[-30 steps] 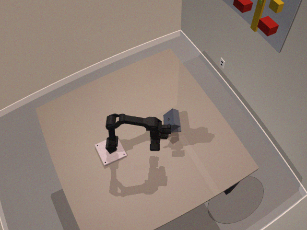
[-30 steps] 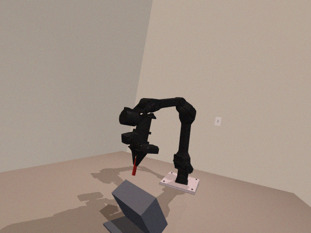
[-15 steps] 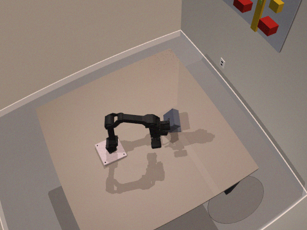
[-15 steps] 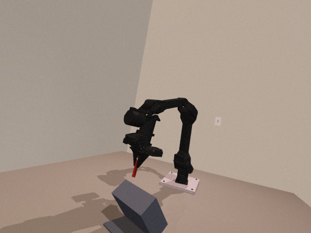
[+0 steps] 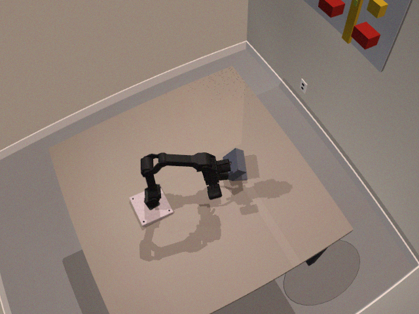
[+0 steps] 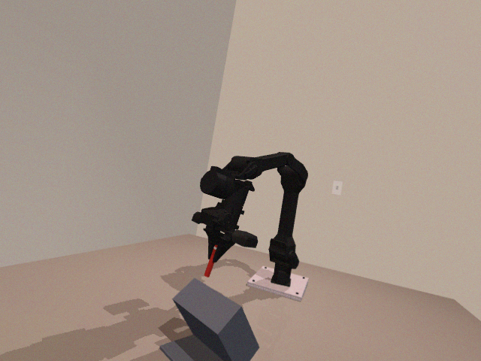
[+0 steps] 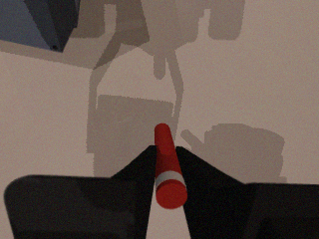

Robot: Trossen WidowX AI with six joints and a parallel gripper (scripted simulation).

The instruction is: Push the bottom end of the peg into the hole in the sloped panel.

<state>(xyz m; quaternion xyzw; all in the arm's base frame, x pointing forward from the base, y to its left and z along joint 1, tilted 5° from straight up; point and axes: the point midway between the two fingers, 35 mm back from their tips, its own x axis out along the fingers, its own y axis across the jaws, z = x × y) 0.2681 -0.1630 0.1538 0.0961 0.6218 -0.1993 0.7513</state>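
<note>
The sloped panel lies 18 cm ahead of my gripper tip, 8 cm to the left of it and 5 cm below it. Also, from my gripper tip: red peg (2 cm above); blue-grey foot (20 cm ahead, 7 cm to the left, 11 cm below).
</note>
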